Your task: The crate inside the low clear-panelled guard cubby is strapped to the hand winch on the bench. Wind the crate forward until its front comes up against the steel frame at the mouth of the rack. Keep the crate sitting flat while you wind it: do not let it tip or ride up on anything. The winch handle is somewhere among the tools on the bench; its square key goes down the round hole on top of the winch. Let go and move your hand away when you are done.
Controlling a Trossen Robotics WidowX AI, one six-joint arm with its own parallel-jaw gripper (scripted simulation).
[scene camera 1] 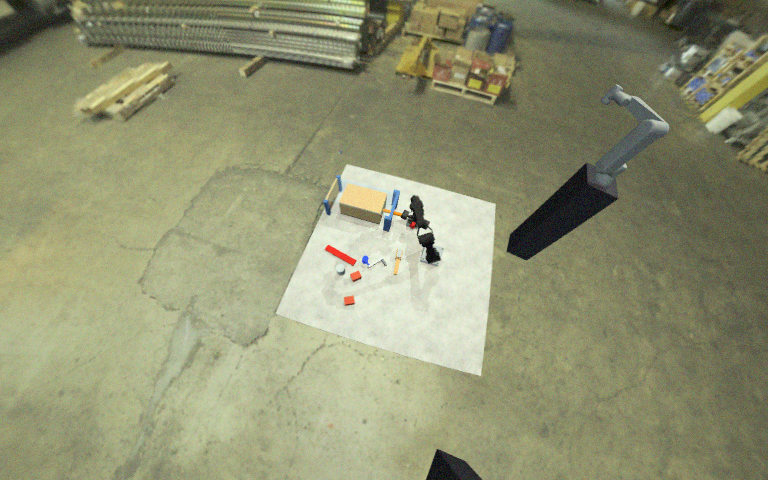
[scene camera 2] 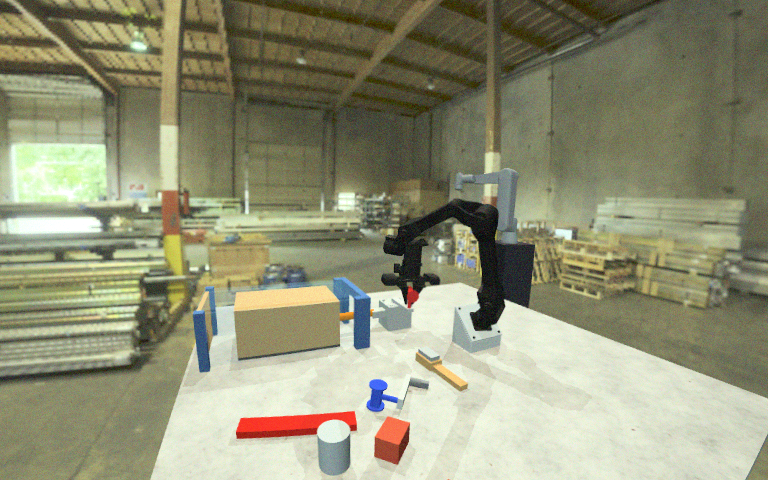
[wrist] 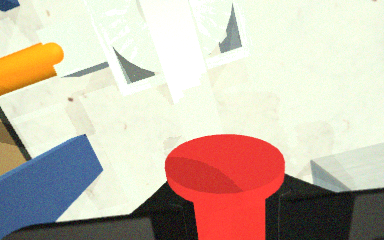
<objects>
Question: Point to a wooden brush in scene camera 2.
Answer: At 425, 356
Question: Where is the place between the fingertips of the gripper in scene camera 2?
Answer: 408, 304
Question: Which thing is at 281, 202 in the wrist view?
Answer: The gripper.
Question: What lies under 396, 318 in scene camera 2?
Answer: A grey winch.
</objects>
